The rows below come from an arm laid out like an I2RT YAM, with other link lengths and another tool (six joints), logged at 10 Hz.
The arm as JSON. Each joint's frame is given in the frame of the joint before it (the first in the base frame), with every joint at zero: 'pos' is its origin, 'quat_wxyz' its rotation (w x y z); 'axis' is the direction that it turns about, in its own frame. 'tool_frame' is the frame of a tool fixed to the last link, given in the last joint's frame.
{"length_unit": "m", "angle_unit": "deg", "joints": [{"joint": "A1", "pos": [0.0, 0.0, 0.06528], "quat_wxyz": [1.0, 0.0, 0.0, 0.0], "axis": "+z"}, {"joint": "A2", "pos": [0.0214, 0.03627, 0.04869], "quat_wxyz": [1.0, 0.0, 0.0, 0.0], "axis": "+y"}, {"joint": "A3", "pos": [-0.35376, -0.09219, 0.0], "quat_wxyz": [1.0, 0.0, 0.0, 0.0], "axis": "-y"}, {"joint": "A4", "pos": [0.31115, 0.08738, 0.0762], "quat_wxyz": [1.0, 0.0, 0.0, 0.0], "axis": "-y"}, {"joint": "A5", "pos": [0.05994, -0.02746, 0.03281], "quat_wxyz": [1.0, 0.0, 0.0, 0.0], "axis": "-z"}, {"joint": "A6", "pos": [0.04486, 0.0, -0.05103], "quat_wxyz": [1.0, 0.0, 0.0, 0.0], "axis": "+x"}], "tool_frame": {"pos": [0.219, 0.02, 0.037], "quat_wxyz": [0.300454, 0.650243, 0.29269, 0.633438]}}
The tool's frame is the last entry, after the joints.
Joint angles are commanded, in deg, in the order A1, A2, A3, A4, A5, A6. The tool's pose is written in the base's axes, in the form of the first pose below.
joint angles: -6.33 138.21 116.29 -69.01 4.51 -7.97
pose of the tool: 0.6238, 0.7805, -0.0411, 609.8; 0.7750, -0.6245, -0.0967, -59.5; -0.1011, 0.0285, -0.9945, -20.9; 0, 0, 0, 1
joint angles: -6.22 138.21 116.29 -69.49 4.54 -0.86
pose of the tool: 0.7134, 0.6989, -0.0517, 609.5; 0.6932, -0.7145, -0.0942, -62.8; -0.1028, 0.0314, -0.9942, -20.7; 0, 0, 0, 1
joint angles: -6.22 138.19 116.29 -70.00 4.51 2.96
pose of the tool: 0.7575, 0.6500, -0.0612, 607.7; 0.6442, -0.7593, -0.0915, -65.0; -0.1060, 0.0299, -0.9939, -20.4; 0, 0, 0, 1
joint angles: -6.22 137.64 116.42 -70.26 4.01 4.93
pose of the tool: 0.7803, 0.6231, -0.0536, 609.1; 0.6183, -0.7815, -0.0829, -64.1; -0.0936, 0.0316, -0.9951, -14.0; 0, 0, 0, 1
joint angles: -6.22 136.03 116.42 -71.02 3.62 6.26
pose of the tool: 0.7960, 0.6041, -0.0386, 608.6; 0.6004, -0.7960, -0.0773, -63.2; -0.0774, 0.0384, -0.9963, 2.4; 0, 0, 0, 1
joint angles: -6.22 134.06 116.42 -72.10 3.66 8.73
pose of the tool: 0.8223, 0.5685, -0.0239, 606.4; 0.5653, -0.8211, -0.0788, -64.8; -0.0644, 0.0512, -0.9966, 22.4; 0, 0, 0, 1
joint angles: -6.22 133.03 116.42 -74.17 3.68 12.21
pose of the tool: 0.8541, 0.5184, -0.0428, 596.8; 0.5146, -0.8541, -0.0758, -66.3; -0.0759, 0.0427, -0.9962, 32.4; 0, 0, 0, 1
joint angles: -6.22 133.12 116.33 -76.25 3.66 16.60
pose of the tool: 0.8878, 0.4528, -0.0828, 584.9; 0.4481, -0.8913, -0.0695, -68.0; -0.1053, 0.0246, -0.9941, 30.7; 0, 0, 0, 1
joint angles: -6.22 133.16 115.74 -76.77 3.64 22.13
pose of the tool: 0.9250, 0.3655, -0.1036, 578.6; 0.3604, -0.9305, -0.0647, -71.3; -0.1201, 0.0225, -0.9925, 27.2; 0, 0, 0, 1
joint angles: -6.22 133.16 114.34 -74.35 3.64 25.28
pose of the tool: 0.9457, 0.3134, -0.0865, 583.7; 0.3086, -0.9490, -0.0652, -74.2; -0.1026, 0.0350, -0.9941, 19.5; 0, 0, 0, 1
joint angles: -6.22 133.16 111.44 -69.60 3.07 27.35
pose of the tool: 0.9593, 0.2773, -0.0538, 592.5; 0.2743, -0.9599, -0.0579, -74.0; -0.0677, 0.0408, -0.9969, 3.7; 0, 0, 0, 1
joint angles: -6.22 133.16 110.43 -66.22 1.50 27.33
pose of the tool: 0.9611, 0.2760, -0.0098, 605.8; 0.2755, -0.9607, -0.0352, -68.2; -0.0191, 0.0312, -0.9993, -1.2; 0, 0, 0, 1
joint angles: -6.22 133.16 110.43 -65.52 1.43 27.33
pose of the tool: 0.9613, 0.2756, 0.0025, 609.7; 0.2755, -0.9606, -0.0353, -68.3; -0.0074, 0.0347, -0.9994, -0.8; 0, 0, 0, 1
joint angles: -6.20 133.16 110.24 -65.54 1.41 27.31
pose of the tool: 0.9610, 0.2764, -0.0011, 608.4; 0.2762, -0.9605, -0.0346, -67.8; -0.0106, 0.0330, -0.9994, -2.0; 0, 0, 0, 1
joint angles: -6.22 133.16 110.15 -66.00 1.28 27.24
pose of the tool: 0.9606, 0.2776, -0.0104, 605.3; 0.2772, -0.9603, -0.0313, -67.0; -0.0187, 0.0272, -0.9995, -2.8; 0, 0, 0, 1
